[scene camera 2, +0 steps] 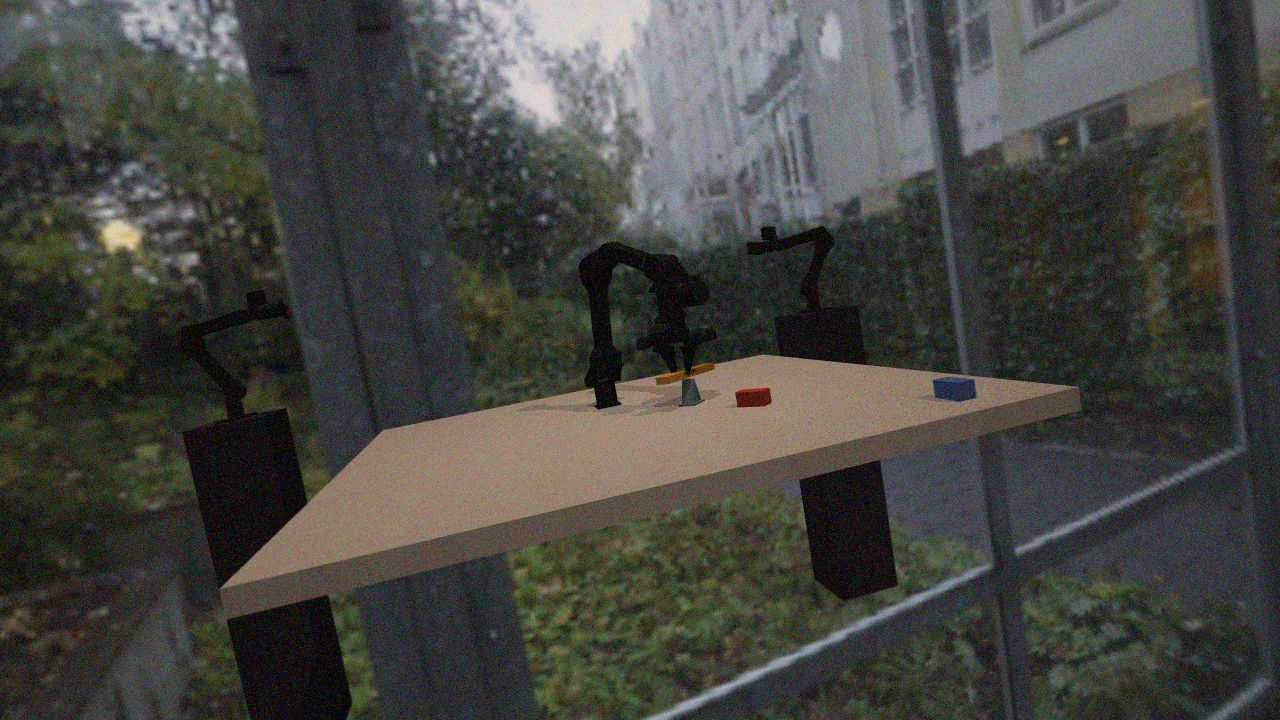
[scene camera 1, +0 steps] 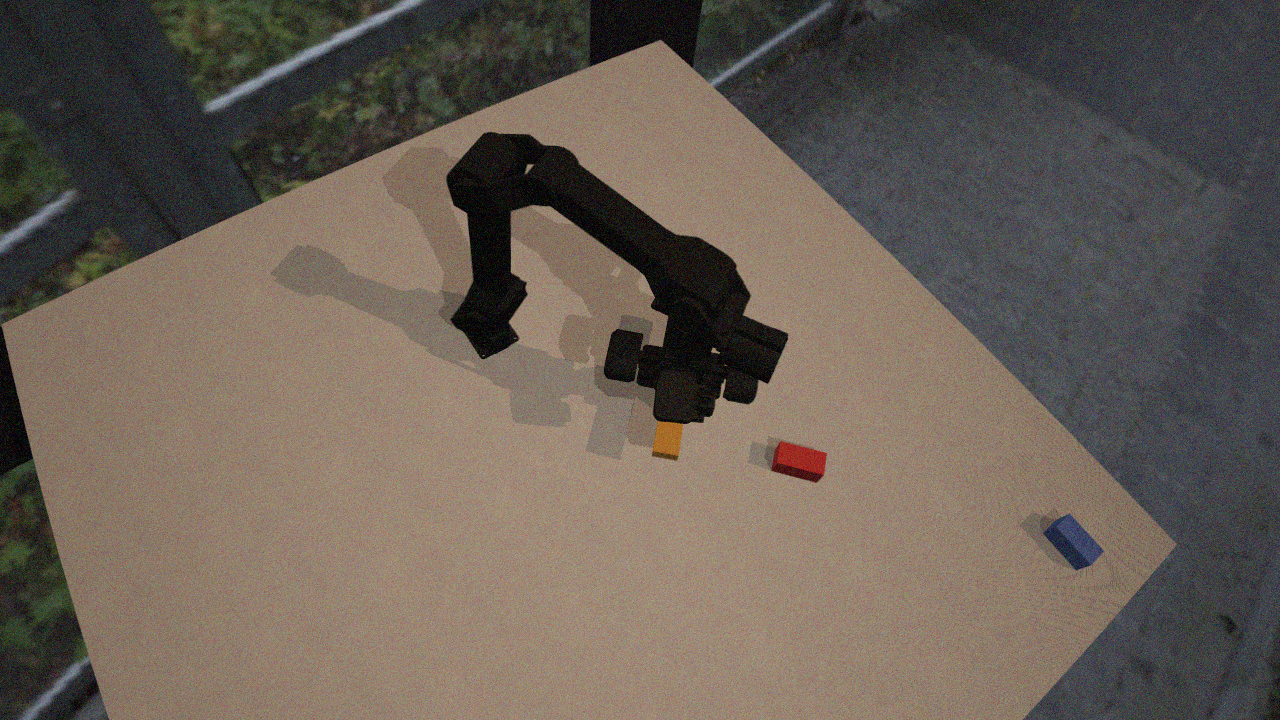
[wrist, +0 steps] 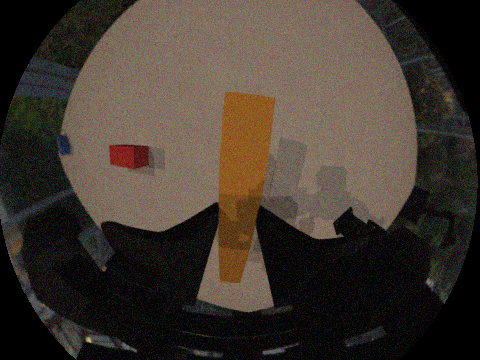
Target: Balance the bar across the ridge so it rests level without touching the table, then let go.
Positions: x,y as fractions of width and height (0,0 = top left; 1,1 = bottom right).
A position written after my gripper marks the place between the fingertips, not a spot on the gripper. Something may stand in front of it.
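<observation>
Through the wrist camera I see my gripper (wrist: 0.50,0.58) carrying an orange bar (wrist: 0.51,0.36), and a red block (wrist: 0.27,0.43) is visible there as well. Scene camera 1 gives me the bar (scene camera 1: 0.52,0.60) again, together with the red block (scene camera 1: 0.62,0.64) and a blue block (scene camera 1: 0.84,0.76). That blue block can also be found in scene camera 2 (scene camera 2: 0.74,0.54).
</observation>
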